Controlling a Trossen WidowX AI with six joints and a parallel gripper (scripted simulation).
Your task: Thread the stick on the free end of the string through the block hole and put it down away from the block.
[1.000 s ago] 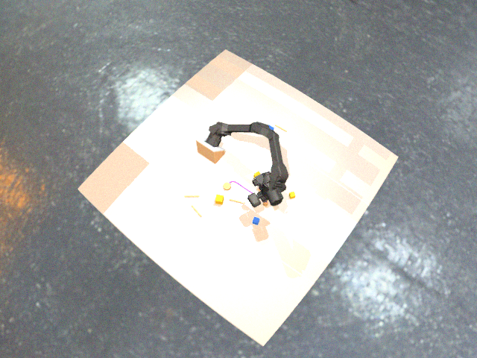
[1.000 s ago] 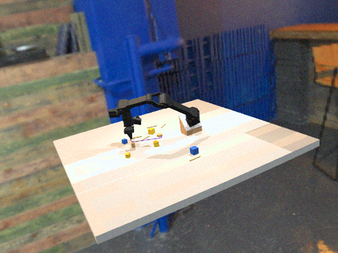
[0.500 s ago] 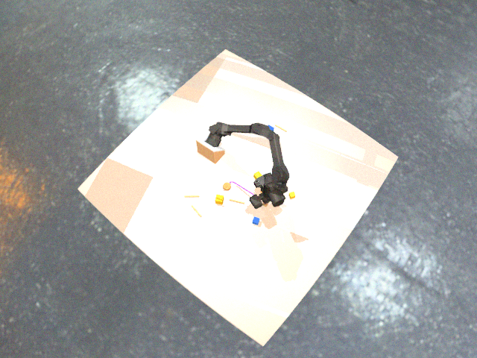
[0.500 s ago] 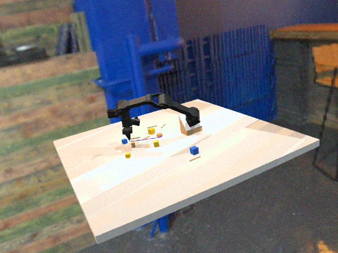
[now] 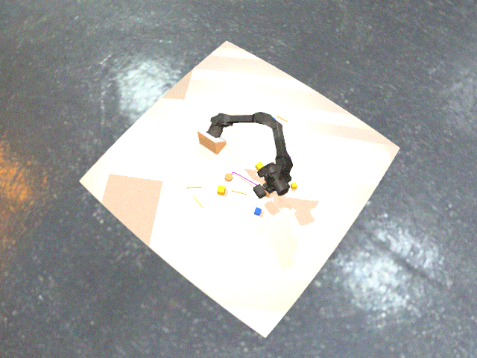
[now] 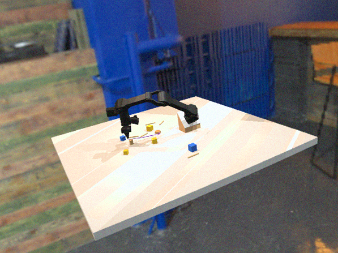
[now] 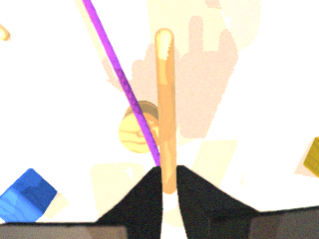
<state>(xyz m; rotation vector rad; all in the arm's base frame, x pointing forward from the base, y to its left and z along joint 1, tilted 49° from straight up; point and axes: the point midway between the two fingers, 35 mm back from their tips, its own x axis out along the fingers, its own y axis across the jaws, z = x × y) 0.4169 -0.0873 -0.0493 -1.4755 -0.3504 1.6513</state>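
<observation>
The small wooden cylinder lies 40 mm below my gripper tip, 20 mm behind it and 10 mm to the right of it. Also, from my gripper tip: round wooden button (230 mm behind, 40 mm below, 30 mm to the right); yellow cube (130 mm behind, 100 mm to the left, 30 mm below).
</observation>
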